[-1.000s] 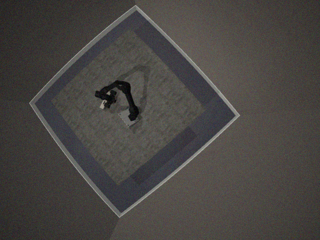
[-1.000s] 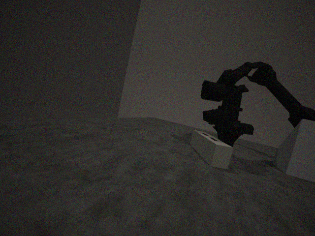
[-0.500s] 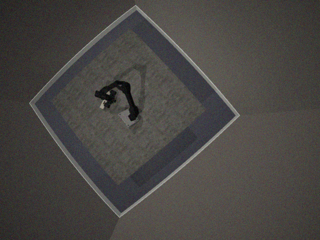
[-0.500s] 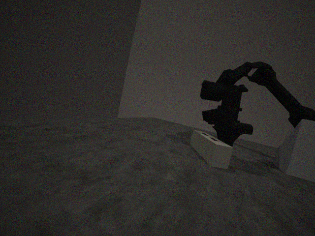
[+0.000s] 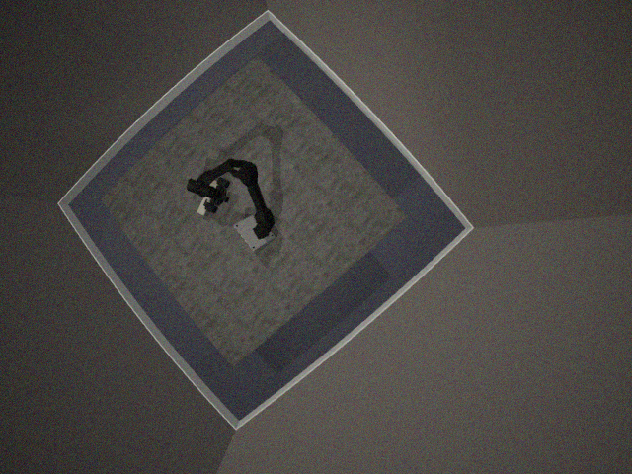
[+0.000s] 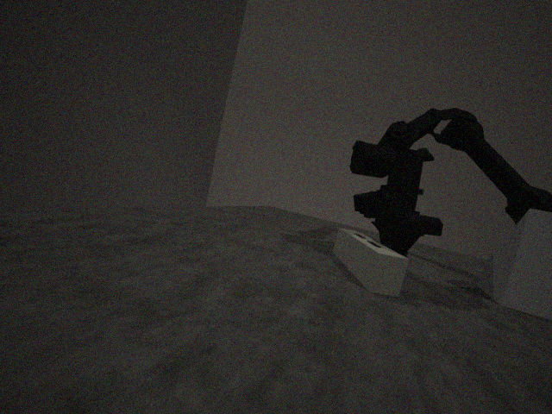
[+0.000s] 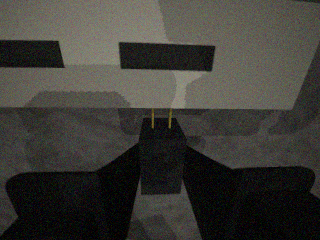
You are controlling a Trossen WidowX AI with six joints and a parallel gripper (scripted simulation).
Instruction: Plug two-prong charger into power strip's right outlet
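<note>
The two-prong charger lies 10 mm ahead of my gripper tip, 10 mm to the left of it and 10 mm above it.
</note>
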